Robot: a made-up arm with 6 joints.
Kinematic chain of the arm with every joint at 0, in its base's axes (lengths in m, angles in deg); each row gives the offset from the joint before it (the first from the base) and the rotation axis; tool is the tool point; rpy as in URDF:
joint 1: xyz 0 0 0.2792 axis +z
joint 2: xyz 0 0 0 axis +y
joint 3: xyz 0.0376 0 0.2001 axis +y
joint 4: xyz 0.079 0 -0.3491 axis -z
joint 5: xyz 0 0 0 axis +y
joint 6: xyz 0.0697 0 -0.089 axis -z
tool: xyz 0 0 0 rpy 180 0 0
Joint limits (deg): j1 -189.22..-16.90 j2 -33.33..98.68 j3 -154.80..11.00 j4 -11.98..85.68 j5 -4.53..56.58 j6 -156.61..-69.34
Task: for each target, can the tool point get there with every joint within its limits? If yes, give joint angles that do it. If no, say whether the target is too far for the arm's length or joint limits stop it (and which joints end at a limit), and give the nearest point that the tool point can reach.
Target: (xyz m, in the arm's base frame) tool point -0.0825 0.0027 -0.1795
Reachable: yes | joints -151.37 83.78 -56.08 76.37 15.62 -124.41
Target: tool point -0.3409 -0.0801 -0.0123
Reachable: yes | joints -163.28 40.18 -46.43 17.97 0.29 -128.40
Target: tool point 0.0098 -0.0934 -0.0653
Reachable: yes | joints -84.81 42.80 -21.41 -2.81 24.76 -79.10
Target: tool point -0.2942 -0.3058 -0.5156
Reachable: no: too far | nearest point -0.2325 -0.2417 -0.2368 | short by 0.293 m
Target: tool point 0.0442 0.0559 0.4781
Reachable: no: joint limits stop it (at a limit: joint 2, joint 3, joint 5) | nearest point 0.1563 0.1977 0.3249 | short by 0.237 m
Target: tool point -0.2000 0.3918 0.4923
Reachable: no: joint limits stop it (at a limit: joint 2, joint 3, joint 5) | nearest point -0.1146 0.2245 0.3249 | short by 0.252 m
